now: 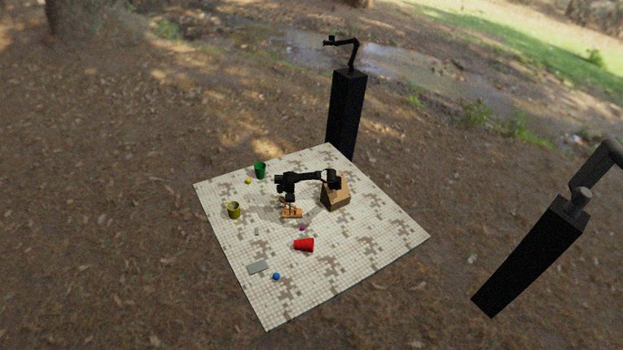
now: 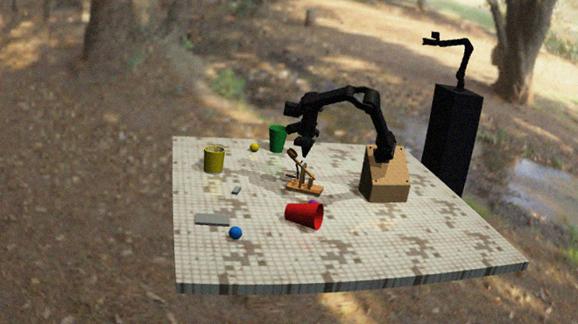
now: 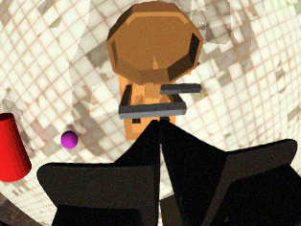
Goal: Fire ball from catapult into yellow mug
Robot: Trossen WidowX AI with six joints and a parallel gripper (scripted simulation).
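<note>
Right now the orange catapult is 70 mm below my gripper tip and 20 mm to the right of it. Round my gripper tip: small grey block (270 mm ahead, 130 mm below, 30 mm to the left); then yellow mug (340 mm ahead, 180 mm to the right, 110 mm below); then purple ball (170 mm to the left, 120 mm below).
</note>
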